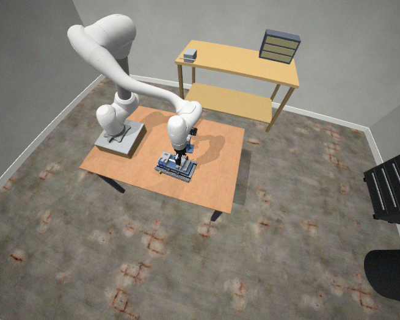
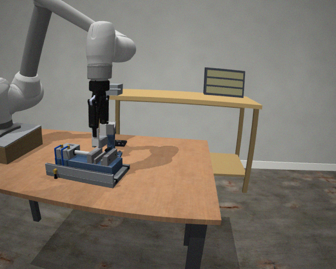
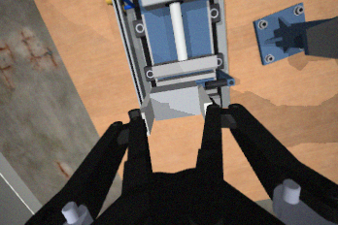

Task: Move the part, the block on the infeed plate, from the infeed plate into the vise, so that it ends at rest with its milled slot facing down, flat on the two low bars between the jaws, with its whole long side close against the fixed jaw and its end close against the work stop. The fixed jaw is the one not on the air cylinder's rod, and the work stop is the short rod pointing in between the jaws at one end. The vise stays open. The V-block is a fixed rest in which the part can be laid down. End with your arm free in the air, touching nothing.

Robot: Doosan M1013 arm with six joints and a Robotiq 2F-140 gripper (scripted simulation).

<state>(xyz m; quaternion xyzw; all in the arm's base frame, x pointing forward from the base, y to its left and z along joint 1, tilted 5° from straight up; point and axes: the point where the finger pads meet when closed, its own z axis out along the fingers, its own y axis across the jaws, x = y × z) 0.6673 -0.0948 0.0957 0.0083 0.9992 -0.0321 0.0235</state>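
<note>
My gripper is now 90 mm above the fixed jaw, 30 mm short of it and 20 mm to the right of it. The rest, counted from my hand: work stop 70 mm to the left, 70 mm below; moving jaw 90 mm below, 30 mm behind, 20 mm to the left; part 30 mm below.
</note>
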